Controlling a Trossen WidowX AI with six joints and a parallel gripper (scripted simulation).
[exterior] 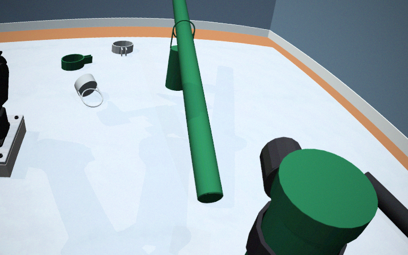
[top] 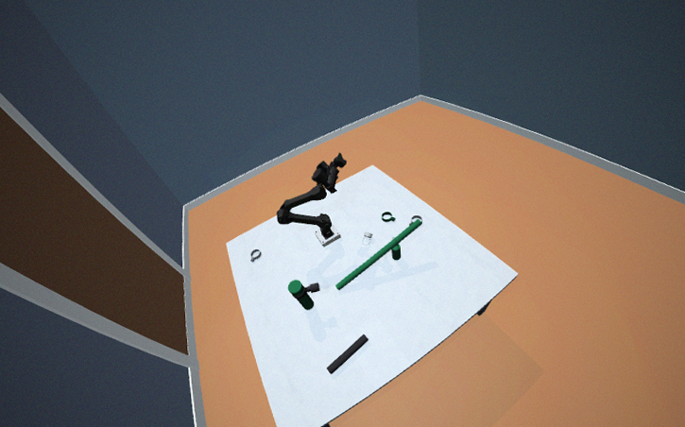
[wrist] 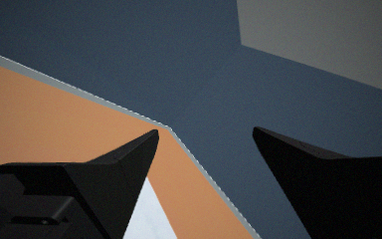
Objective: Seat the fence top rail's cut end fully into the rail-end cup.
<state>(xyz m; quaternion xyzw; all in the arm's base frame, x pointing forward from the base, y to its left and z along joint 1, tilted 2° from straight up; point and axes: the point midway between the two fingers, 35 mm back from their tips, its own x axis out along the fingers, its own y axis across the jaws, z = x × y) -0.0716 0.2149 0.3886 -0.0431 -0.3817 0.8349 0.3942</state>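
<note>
The dark rail-end cup is 440 mm ahead of my gripper tip, 480 mm to the right of it and 290 mm below it. The rest, counted from my gripper tip: white loop cap 280 mm ahead, 60 mm to the right, 420 mm below; then green band 220 mm ahead, 140 mm to the left, 430 mm below; then small green post 480 mm ahead, 330 mm below.
</note>
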